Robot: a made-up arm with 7 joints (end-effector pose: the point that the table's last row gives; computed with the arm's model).
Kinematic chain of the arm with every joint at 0, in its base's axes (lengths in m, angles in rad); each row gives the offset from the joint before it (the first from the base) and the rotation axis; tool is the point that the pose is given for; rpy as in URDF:
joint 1: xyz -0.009 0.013 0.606 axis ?
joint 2: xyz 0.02 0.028 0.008 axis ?
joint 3: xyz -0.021 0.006 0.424 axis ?
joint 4: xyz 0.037 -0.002 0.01 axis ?
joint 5: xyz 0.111 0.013 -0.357 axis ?
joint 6: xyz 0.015 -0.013 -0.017 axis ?
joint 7: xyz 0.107 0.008 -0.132 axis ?
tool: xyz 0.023 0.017 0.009 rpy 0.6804 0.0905 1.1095
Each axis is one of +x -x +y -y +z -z.
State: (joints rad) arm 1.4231 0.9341 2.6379 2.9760 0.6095 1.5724 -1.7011
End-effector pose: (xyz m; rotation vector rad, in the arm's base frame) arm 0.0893 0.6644 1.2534 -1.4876 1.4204 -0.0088
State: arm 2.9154 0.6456 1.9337 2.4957 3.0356 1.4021 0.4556
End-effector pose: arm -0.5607 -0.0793 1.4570 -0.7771 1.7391 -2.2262
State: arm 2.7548 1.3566 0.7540 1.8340 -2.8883 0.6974 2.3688
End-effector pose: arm -0.8643 -0.1004 0.4351 -0.7876 0.0686 -2.0138
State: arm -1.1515 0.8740 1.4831 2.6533 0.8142 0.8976 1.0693
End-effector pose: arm 0.5231 -0.5862 1.2375 2.2637 -1.5414 0.1568
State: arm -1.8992 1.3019 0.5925 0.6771 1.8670 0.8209 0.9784
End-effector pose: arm 0.2092 -0.2428 0.2840 -1.3681 0.2139 1.8772
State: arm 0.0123 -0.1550 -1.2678 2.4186 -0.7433 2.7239 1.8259
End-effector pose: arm -0.1500 -0.1981 1.2808 0.1449 -0.3942 -2.5890
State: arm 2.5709 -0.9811 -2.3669 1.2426 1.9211 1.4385 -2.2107
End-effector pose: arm 0.6432 0.0785 0.5757 1.1183 -1.7642 1.5066
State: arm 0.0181 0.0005 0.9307 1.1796 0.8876 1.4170 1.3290
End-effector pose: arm 0.2481 0.5169 0.8848 1.2115 0.9086 0.2044
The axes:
joint 1: +z
joint 2: +y
joint 3: +z
joint 4: -y
joint 5: -z
joint 6: +y
joint 7: -z

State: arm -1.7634 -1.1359 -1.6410 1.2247 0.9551 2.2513 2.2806
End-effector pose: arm -0.3234 0.3087 0.7991 -1.7571 1.8574 0.6423
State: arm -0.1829 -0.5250 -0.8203 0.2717 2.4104 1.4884 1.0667
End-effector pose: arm 0.2260 -0.1884 0.7371 -2.1974 0.8672 0.8313
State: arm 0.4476 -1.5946 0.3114 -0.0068 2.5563 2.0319 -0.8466
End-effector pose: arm -0.0901 0.1812 0.8355 -1.7290 0.9103 -1.7757
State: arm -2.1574 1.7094 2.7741 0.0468 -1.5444 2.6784 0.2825
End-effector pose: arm 0.0980 -0.2378 0.7083 -0.4663 0.9942 0.4424
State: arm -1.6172 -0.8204 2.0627 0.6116 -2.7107 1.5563 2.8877
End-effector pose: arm 0.4676 0.2671 0.5597 -1.2486 -0.8907 1.6156
